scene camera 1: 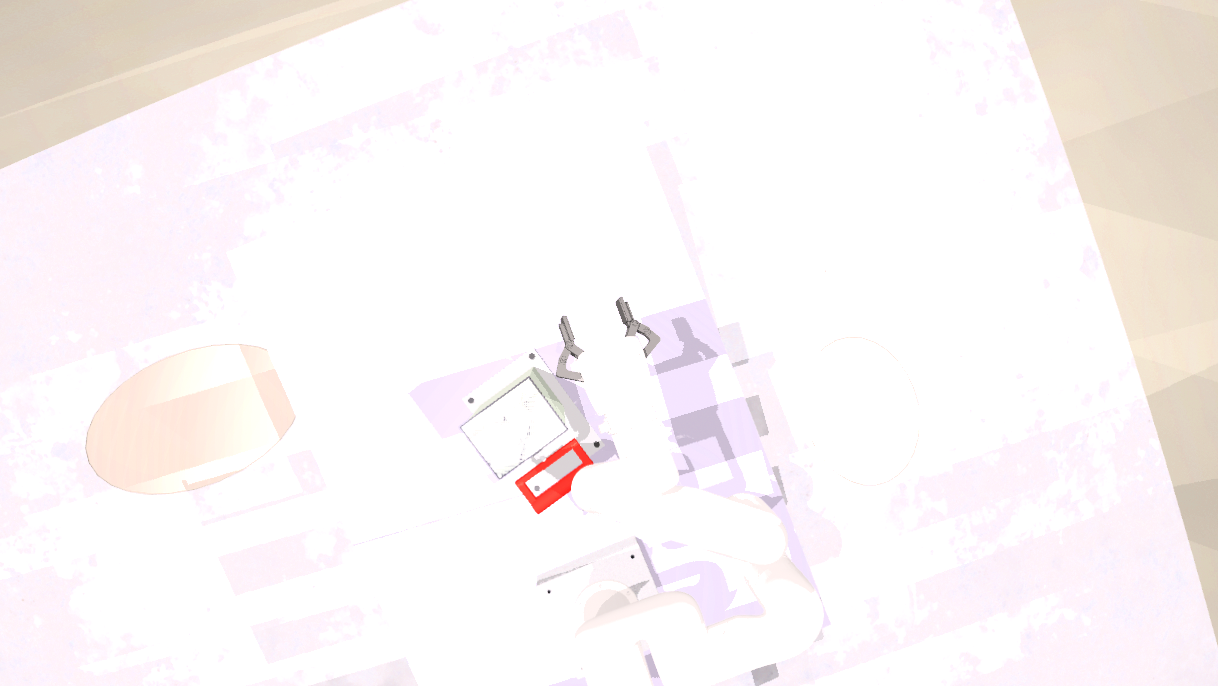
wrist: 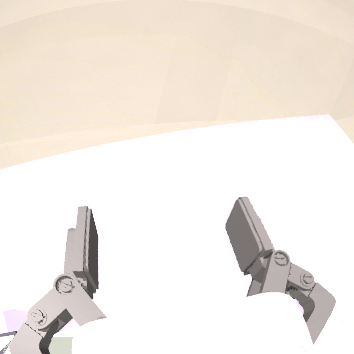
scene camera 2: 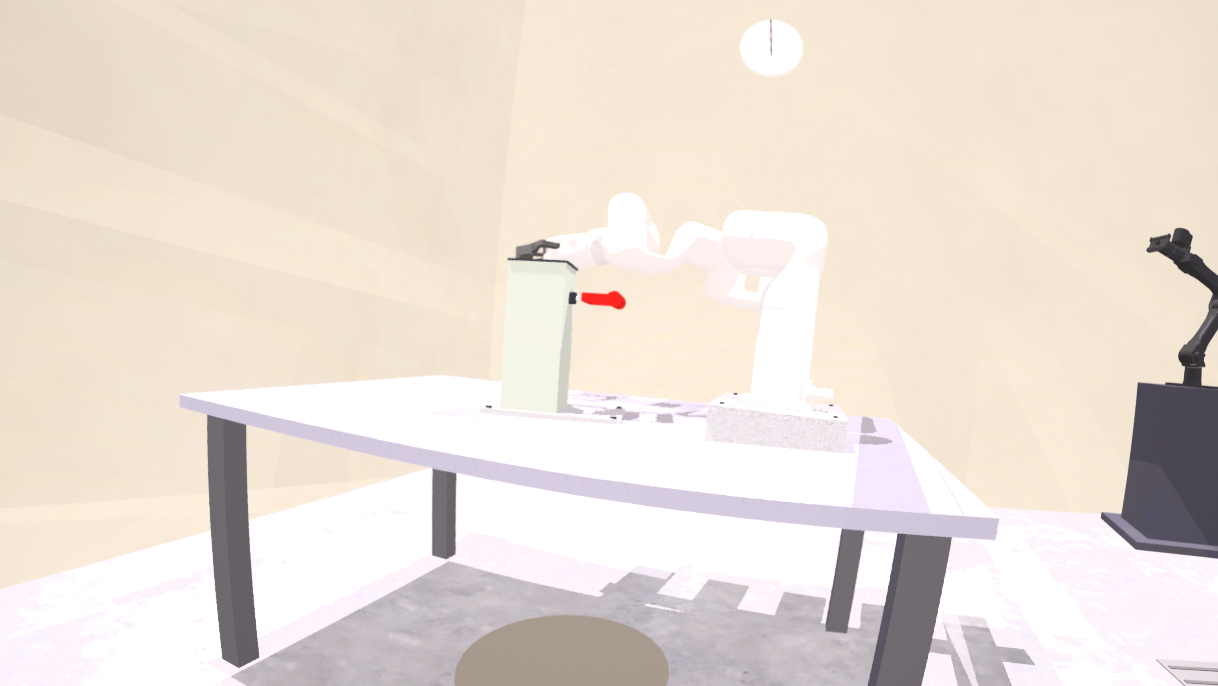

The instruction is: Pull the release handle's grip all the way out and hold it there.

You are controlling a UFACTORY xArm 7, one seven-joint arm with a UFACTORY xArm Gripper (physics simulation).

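Observation:
The release handle's red grip (scene camera 1: pixel 545 503) (scene camera 2: pixel 603 299) is a rectangular loop on the side of a pale green upright box (scene camera 1: pixel 511 426) (scene camera 2: pixel 536 340) that faces the robot's base. A short dark piece (scene camera 2: pixel 572 298) shows between grip and box. The arm hides one end of the grip in scene camera 1. My gripper (scene camera 1: pixel 592 308) (scene camera 2: pixel 536 249) (wrist: pixel 164 216) is open and empty. It is beyond the box's far corner, to one side, apart from the grip and pointing away from it. In scene camera 2 it appears level with the box's top. The grip does not show in the wrist view.
The box stands on a bolted plate (scene camera 2: pixel 588 415) on the white table (scene camera 2: pixel 340 434). The arm's base block (scene camera 2: pixel 775 426) is on the grip's side of the box. My white arm (scene camera 1: pixel 634 417) passes close beside the box and over the grip's end in scene camera 1.

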